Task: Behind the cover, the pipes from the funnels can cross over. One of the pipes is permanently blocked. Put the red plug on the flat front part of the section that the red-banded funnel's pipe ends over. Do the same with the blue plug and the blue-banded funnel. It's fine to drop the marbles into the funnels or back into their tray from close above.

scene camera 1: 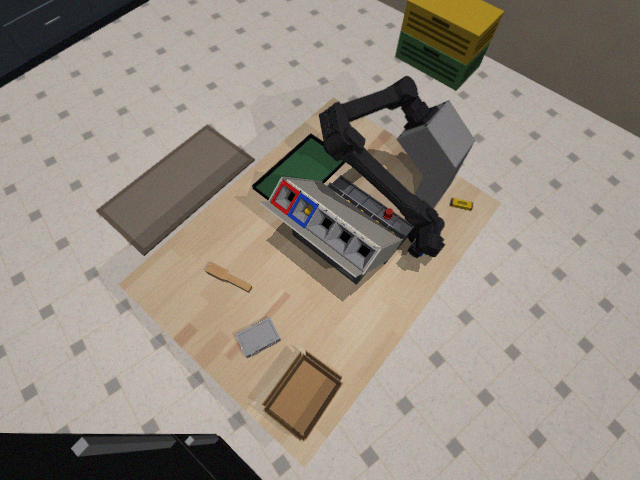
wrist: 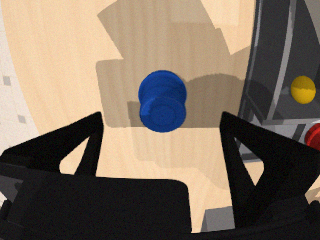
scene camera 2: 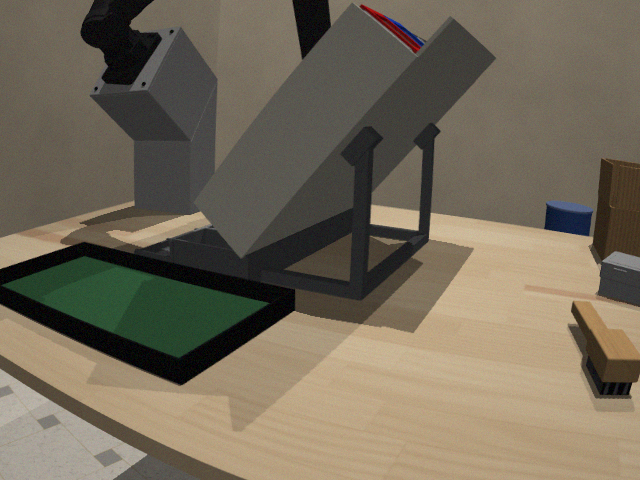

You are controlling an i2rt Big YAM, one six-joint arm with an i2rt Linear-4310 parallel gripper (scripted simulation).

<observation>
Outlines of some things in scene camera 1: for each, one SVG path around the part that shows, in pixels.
A green marble tray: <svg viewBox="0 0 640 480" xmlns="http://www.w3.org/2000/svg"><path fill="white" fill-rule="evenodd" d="M345 162L342 162L342 160L335 161L324 150L324 142L310 133L257 180L252 187L265 199L269 200L281 177L322 181L324 184Z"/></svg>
A cardboard box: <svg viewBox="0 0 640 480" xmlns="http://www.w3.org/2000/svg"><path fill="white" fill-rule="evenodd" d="M307 350L306 355L301 355L301 351L262 403L265 406L262 411L299 441L307 440L343 385L341 375Z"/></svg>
A grey box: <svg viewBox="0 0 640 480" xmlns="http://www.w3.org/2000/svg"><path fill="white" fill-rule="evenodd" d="M270 317L236 334L246 358L281 340Z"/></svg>
</observation>
